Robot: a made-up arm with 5 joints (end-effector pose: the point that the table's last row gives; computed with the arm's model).
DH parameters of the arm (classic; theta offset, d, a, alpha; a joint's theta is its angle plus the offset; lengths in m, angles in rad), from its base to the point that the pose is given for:
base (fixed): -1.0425 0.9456 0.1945 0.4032
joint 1: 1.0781 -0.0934 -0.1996 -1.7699
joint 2: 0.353 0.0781 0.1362 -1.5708
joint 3: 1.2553 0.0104 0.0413 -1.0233
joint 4: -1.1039 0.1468 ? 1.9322
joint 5: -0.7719 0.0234 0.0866 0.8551
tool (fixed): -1.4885 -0.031 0 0
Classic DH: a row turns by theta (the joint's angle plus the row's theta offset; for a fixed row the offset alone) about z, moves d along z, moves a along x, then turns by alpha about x.
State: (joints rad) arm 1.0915 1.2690 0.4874 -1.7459 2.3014
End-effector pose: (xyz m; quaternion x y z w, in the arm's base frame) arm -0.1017 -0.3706 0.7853 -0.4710 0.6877 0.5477 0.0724
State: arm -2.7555 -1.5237 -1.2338 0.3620 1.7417
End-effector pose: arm 0.0179 -0.1465 0.9583 0.4472 -0.6797 0.5255 0.2489
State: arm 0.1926 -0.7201 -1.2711 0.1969 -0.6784
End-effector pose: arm 0.1716 -0.0949 0.8890 0.2805 -0.7798 -0.1591 0.5366
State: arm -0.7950 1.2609 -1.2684 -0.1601 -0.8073
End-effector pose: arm 0.0000 0.1092 0.6221 0.1514 0.2605 -0.6067 0.7356
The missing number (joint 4, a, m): 0.042
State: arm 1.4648 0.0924 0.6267 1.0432 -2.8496
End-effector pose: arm 0.0652 -0.3456 0.6657 -0.5630 0.7132 -0.3600 0.2115
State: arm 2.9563 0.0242 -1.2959 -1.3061 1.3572
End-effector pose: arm 0.3597 -0.0411 0.7904 0.4131 0.3779 -0.4726 0.6806
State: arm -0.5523 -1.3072 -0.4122 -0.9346 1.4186
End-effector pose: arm 0.1197 -0.1215 0.7580 -0.5315 -0.0448 -0.3900 0.7506
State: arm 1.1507 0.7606 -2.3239 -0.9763 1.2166
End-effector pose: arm 0.2015 -0.3586 0.5343 0.2691 0.0803 -0.9548 0.0975
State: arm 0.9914 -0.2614 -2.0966 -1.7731 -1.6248
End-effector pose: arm 0.1133 -0.0918 0.7558 -0.1331 0.2340 0.4518 0.8505
